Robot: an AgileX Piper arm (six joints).
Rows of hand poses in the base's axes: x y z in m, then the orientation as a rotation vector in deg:
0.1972 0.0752 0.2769 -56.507 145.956 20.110
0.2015 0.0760 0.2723 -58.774 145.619 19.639
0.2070 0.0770 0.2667 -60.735 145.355 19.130
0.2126 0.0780 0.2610 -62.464 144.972 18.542
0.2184 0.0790 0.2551 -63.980 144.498 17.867
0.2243 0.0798 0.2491 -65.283 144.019 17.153
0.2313 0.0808 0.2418 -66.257 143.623 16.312
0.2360 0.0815 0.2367 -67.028 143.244 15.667
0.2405 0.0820 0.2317 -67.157 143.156 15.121
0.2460 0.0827 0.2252 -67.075 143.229 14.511
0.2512 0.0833 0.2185 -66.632 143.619 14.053
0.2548 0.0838 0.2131 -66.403 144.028 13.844
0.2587 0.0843 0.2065 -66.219 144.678 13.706
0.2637 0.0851 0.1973 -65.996 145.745 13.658
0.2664 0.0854 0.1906 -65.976 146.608 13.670
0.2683 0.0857 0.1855 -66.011 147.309 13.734
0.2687 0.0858 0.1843 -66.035 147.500 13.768
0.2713 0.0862 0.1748 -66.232 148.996 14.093
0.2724 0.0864 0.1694 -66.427 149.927 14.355
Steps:
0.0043 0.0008 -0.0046 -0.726 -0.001 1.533
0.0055 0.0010 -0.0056 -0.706 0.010 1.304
0.0056 0.0010 -0.0057 -0.653 -0.153 1.155
0.0058 0.0010 -0.0059 -0.619 -0.295 1.015
0.0059 0.0008 -0.0060 -0.588 -0.351 0.869
0.0070 0.0010 -0.0073 -0.611 -0.399 0.615
0.0047 0.0007 -0.0051 -0.448 -0.357 0.505
0.0045 0.0005 -0.0050 -0.325 -0.242 0.029
0.0055 0.0007 -0.0065 -0.368 -0.185 -0.155
0.0052 0.0006 -0.0067 -0.301 0.042 -0.443
0.0036 0.0005 -0.0054 -0.220 0.207 -0.271
0.0039 0.0005 -0.0066 -0.285 0.449 -0.284
0.0050 0.0008 -0.0092 -0.382 0.823 -0.387
0.0027 0.0003 -0.0067 -0.322 0.728 -0.198
0.0019 0.0003 -0.0051 -0.243 0.625 -0.119
0.0004 0.0001 -0.0012 -0.060 0.180 -0.021
0.0026 0.0004 -0.0095 -0.440 1.432 -0.148
0.0011 0.0002 -0.0054 -0.257 0.932 -0.037

